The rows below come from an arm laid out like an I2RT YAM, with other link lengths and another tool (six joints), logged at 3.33 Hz.
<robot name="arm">
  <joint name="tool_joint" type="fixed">
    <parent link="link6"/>
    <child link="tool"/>
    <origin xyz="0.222 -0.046 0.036" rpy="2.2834 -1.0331 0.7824"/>
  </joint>
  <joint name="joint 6" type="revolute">
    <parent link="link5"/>
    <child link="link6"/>
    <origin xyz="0.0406 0 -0.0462" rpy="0 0 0"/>
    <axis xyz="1 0 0"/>
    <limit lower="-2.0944" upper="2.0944"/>
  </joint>
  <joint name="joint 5" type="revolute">
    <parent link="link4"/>
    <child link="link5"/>
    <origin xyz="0.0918 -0.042 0.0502" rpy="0 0 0"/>
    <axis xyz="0 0 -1"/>
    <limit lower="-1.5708" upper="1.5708"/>
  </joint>
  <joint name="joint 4" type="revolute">
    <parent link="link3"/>
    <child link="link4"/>
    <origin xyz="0.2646 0.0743 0.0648" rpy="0 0 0"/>
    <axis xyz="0 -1 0"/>
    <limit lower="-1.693" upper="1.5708"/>
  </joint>
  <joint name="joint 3" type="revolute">
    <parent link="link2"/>
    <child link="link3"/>
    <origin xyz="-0.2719 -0.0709 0" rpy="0 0 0"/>
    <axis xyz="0 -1 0"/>
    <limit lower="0" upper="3.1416"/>
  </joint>
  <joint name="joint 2" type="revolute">
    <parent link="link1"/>
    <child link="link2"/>
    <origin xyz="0.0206 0.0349 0.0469" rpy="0 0 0"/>
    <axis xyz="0 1 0"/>
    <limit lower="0" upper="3.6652"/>
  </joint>
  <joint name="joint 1" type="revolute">
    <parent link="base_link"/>
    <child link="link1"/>
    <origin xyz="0 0 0.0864" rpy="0 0 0"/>
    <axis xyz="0 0 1"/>
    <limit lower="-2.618" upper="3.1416"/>
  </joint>
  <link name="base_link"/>
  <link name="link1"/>
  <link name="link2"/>
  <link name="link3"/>
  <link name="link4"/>
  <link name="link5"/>
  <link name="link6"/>
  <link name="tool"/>
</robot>
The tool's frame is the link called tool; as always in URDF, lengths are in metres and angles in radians.
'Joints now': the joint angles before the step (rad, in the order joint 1, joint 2, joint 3, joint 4, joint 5, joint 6). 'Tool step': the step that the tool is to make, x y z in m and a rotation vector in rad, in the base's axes. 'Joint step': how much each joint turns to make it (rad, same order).
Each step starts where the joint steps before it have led.
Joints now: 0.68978, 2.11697, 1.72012, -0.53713, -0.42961, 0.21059
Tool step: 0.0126, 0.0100, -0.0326, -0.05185, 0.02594, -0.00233
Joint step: 0.00928, 0.13591, 0.14392, -0.06280, 0.02570, -0.00414
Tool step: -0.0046, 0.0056, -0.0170, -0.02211, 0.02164, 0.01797
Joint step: 0.00949, 0.04964, 0.04493, -0.02983, -0.00213, -0.00946
